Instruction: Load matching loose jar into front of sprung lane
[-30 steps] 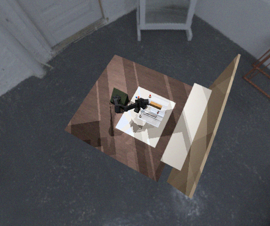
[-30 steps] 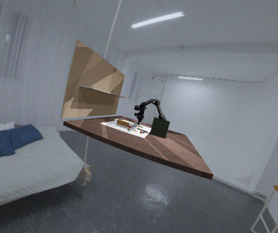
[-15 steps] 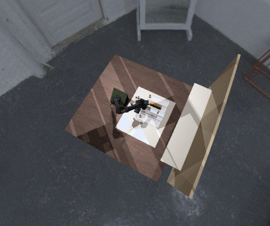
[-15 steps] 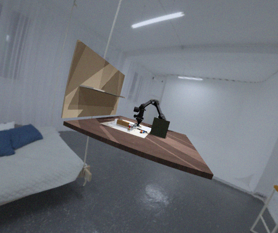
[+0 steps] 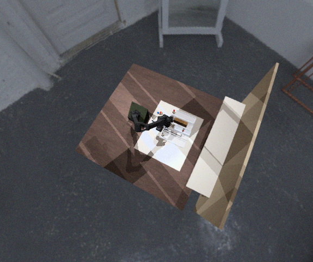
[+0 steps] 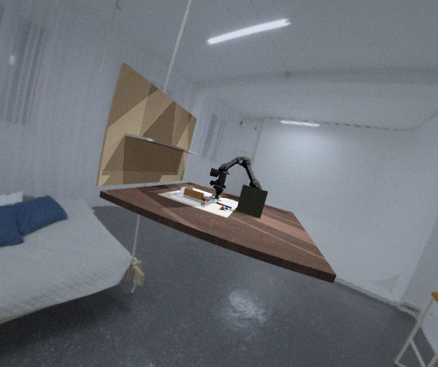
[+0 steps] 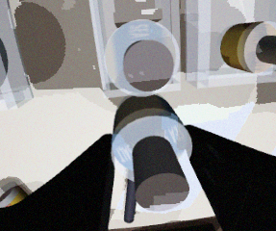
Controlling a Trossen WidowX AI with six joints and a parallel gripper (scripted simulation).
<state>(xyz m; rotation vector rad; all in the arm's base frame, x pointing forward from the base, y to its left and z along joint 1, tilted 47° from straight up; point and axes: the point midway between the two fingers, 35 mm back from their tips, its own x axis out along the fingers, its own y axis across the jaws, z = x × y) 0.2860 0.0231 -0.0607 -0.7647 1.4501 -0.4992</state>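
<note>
My gripper tip is 7 cm past the thin black stick and 5 cm above it. Round my gripper tip: white lane fixture: 18 cm ahead, 5 cm to the left, 4 cm below; then white shelf: 55 cm ahead, 31 cm above, 4 cm to the left.
</note>
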